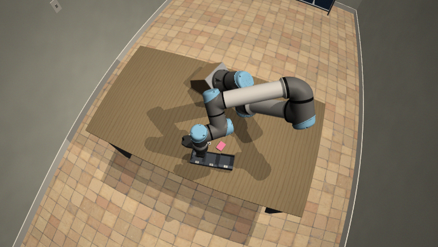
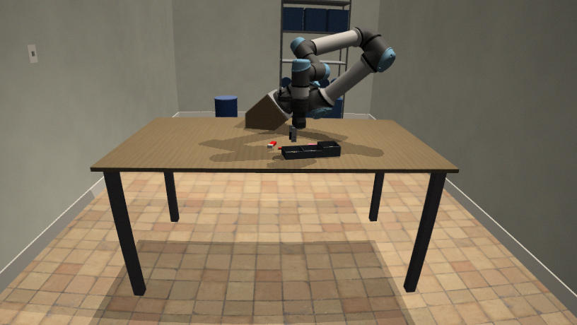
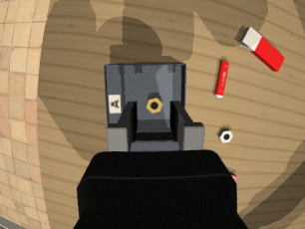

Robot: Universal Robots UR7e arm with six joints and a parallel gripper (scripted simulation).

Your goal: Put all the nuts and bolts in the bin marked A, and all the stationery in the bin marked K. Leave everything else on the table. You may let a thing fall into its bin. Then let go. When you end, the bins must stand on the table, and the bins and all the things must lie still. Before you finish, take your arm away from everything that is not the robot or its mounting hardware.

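Right now my hand is 110 mm past the white nut, 10 mm to the right of it and 80 mm above it. Round my hand: brass nut 70 mm below; red cylinder 70 mm behind, 50 mm to the right, 80 mm below; three joined bins 30 mm behind, 80 mm to the left, 60 mm below.
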